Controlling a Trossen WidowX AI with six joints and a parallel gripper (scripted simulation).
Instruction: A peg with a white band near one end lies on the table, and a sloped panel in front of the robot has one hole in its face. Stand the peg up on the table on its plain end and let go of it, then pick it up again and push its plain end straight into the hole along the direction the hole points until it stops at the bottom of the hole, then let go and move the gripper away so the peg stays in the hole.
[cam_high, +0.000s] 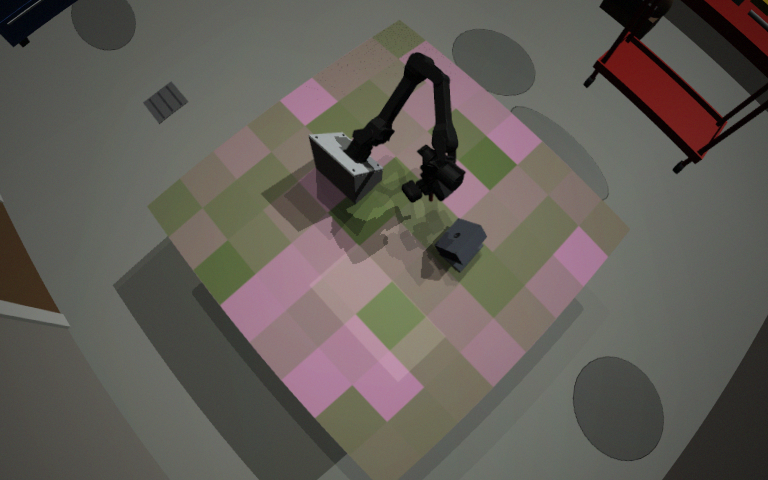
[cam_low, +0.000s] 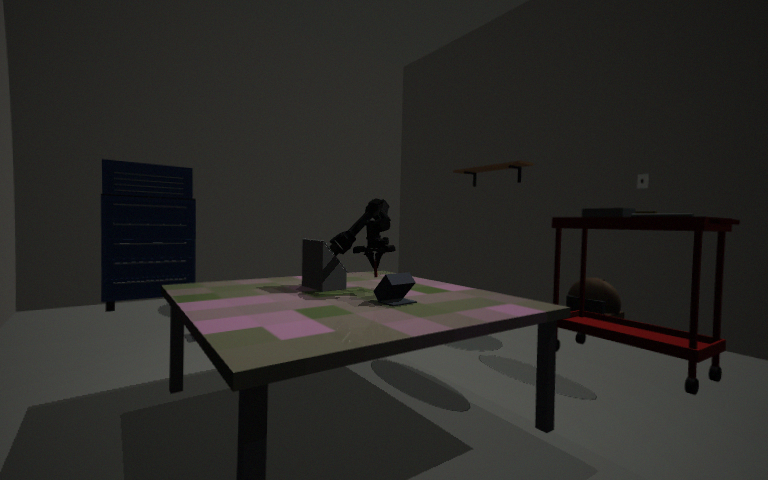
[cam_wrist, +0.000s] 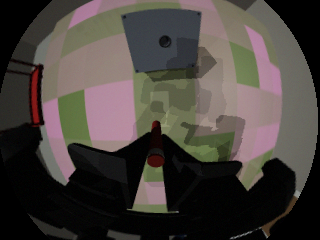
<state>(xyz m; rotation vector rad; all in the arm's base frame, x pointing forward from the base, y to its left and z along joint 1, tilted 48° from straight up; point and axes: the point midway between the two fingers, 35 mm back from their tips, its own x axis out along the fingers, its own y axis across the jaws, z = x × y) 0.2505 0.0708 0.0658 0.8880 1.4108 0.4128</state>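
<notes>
The dark sloped panel is 170 mm ahead of my gripper tip, 60 mm below it and 30 mm to the right of it. The rest, counted from my gripper tip: red peg (20 mm above).
</notes>
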